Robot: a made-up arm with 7 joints.
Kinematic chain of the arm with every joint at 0, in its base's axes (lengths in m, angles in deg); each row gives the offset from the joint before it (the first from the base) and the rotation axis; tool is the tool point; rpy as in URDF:
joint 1: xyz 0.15 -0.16 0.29 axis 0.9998 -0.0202 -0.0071
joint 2: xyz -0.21 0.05 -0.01 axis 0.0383 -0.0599 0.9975
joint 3: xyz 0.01 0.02 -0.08 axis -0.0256 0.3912 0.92
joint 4: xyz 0.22 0 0.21 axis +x
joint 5: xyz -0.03 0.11 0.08 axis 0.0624 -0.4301 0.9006
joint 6: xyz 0 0.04 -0.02 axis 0.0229 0.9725 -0.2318
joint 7: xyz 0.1 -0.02 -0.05 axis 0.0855 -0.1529 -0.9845
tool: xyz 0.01 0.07 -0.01 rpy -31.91 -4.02 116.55
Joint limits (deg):
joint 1: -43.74..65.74
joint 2: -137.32..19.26
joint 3: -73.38..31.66
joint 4: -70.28..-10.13
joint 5: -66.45..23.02
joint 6: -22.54..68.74
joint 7: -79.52..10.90
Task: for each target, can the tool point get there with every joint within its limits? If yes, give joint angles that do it. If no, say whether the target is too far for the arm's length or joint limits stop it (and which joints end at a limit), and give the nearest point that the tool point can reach.
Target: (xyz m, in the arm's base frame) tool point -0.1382 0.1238 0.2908
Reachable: no: joint limits stop it (at a limit: joint 2, joint 3, joint 4, joint 5, joint 7) | nearest point -0.1942 0.0742 0.2914 | short by 0.075 m
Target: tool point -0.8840 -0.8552 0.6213
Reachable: no: too far | nearest point -0.2847 -0.4147 0.4123 | short by 0.773 m
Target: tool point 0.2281 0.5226 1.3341
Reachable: no: too far | nearest point 0.0443 0.1049 0.6919 | short by 0.788 m
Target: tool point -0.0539 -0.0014 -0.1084
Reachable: no: joint limits stop it (at a limit: joint 1, joint 2, joint 3, joint 5, joint 6) | nearest point 0.0025 0.0285 -0.0695 | short by 0.075 m
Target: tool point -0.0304 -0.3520 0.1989
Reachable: yes | joints 8.20 -97.24 -7.14 -60.63 6.19 25.89 -28.22
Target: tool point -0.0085 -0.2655 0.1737
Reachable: yes | joints 34.09 -75.10 -21.09 -58.71 -43.66 57.06 -23.52
